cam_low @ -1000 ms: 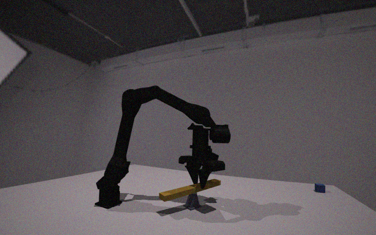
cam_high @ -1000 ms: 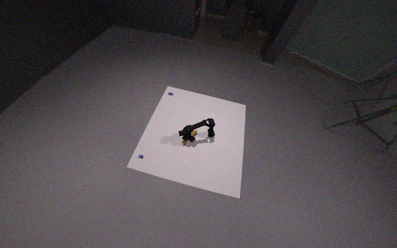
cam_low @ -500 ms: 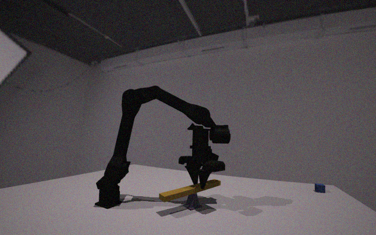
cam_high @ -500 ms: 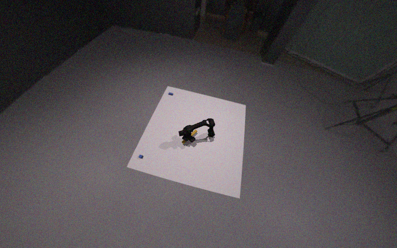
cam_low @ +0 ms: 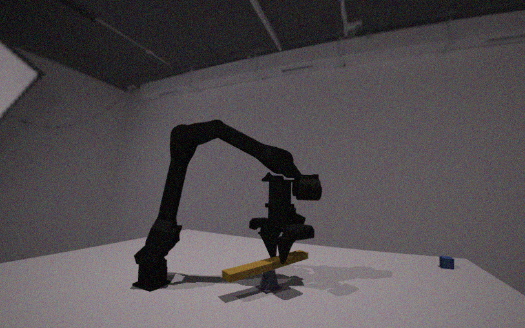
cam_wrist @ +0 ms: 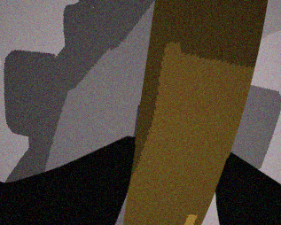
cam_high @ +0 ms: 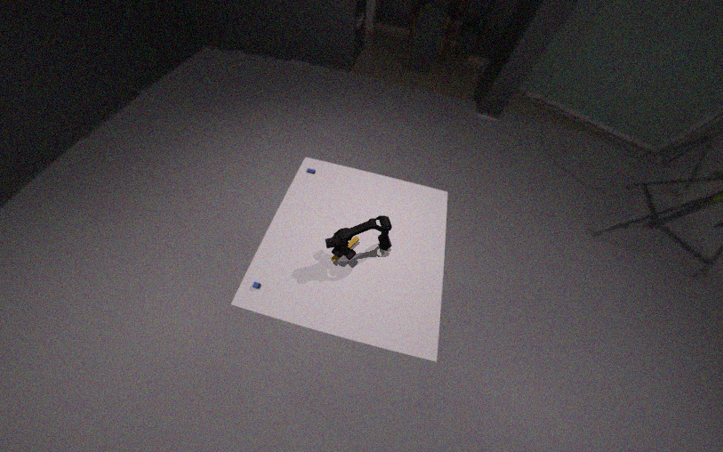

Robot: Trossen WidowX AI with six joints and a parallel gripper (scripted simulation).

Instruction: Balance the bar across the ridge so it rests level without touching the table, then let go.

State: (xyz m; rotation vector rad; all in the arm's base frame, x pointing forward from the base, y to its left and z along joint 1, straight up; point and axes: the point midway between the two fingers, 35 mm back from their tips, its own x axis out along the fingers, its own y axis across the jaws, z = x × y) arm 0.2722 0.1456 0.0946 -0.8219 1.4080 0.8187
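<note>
The yellow bar lies 2 cm to the right of my gripper tip and 1 cm behind it.
</note>
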